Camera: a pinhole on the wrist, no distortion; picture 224 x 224 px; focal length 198.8 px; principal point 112.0 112.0 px. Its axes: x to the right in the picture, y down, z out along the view. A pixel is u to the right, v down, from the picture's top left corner.
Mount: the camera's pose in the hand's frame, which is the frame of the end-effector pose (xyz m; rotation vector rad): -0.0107 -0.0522 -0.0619 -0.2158 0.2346 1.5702
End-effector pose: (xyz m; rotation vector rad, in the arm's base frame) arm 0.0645 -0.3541 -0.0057 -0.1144 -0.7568 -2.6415
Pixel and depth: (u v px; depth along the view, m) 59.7 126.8 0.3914
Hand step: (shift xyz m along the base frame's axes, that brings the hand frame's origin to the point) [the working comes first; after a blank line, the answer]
In the camera's frame: -0.1030 0.0291 0.3914

0.0064 0.2234 0.2656
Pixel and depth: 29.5 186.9 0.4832
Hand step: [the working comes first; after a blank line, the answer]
In the camera's frame: -0.2005 0.1821 0.4832

0.1151 0.3908 0.3043
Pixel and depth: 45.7 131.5 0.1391
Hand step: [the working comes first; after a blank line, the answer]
In the camera's frame: -0.0464 0.0136 0.1391

-0.0042 0.0970 0.0398
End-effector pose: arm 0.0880 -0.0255 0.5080 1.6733 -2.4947 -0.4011
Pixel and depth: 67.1 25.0 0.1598
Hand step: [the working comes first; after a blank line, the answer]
In the camera's frame: -0.0361 -0.0699 0.1598

-0.0110 -0.0554 -0.1113
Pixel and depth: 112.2 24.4 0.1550
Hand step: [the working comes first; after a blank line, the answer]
In the camera's frame: 0.0002 -0.0683 0.1550

-0.0364 -0.0438 -0.0876
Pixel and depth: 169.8 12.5 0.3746
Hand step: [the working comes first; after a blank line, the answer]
In the camera's frame: 0.1089 -0.1875 0.3746

-0.2743 -0.0667 -0.2185
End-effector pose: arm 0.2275 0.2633 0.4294 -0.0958 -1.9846 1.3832
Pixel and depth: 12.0 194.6 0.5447
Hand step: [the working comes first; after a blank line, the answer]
In the camera's frame: -0.2740 0.2263 0.5447

-0.0912 -0.5980 -0.0734
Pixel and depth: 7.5 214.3 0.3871
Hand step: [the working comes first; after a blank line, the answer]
In the camera's frame: -0.2035 0.1992 0.3871

-0.0175 -0.4412 -0.0500
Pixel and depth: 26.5 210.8 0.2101
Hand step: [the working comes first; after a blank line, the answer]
In the camera's frame: -0.0904 0.1044 0.2101

0.0128 -0.2150 -0.0179
